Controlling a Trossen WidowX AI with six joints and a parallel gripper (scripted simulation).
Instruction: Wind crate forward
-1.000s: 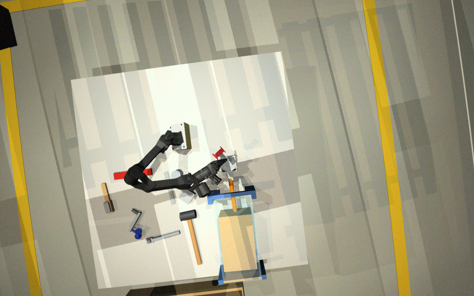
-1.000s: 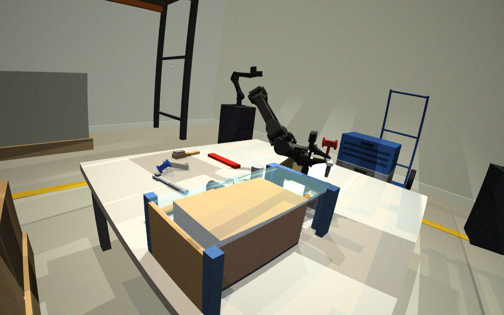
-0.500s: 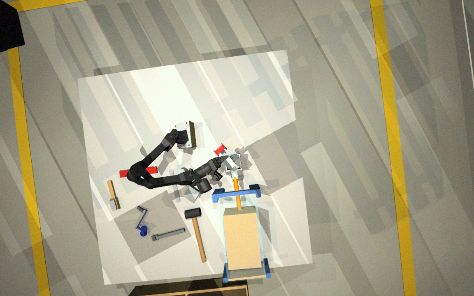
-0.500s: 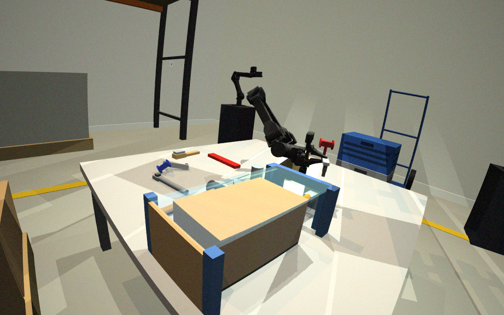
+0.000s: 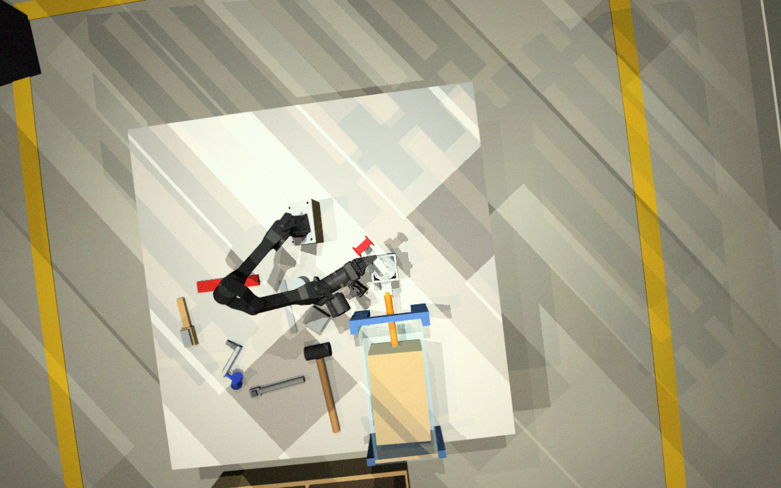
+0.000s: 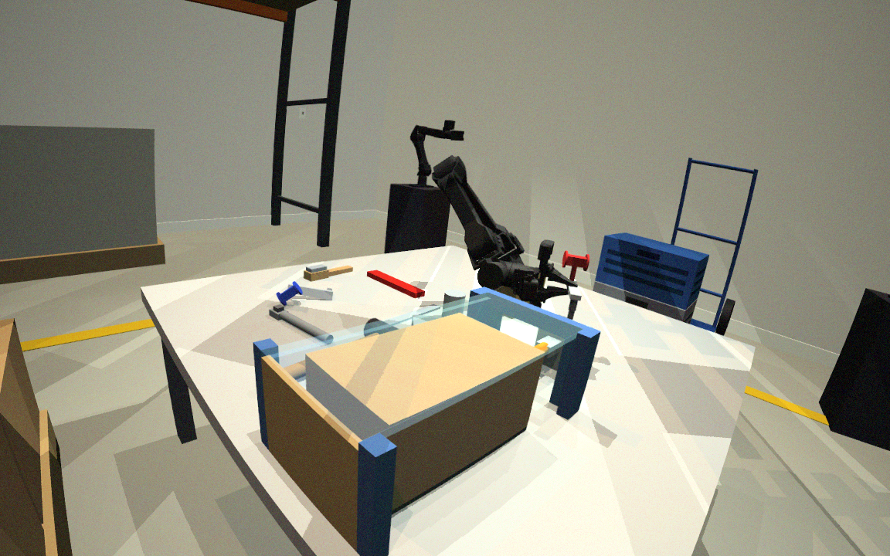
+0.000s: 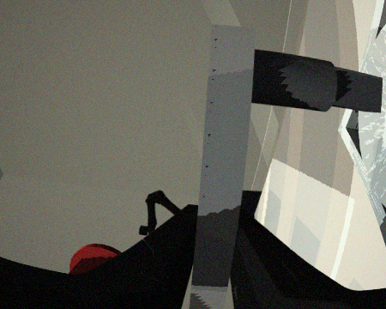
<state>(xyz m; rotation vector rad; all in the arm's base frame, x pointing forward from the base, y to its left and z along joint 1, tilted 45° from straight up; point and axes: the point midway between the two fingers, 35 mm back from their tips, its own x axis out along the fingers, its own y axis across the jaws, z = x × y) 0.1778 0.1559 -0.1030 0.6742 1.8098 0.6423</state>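
The red knob is 40 mm behind my gripper tip, 30 mm to the right of it and 40 mm above it. Round my gripper tip: grey block (170 mm ahead, 280 mm to the right, 140 mm below); winch (30 mm ahead, 130 mm below); red-knobbed winch handle (10 mm behind, 10 mm to the right, 10 mm above).
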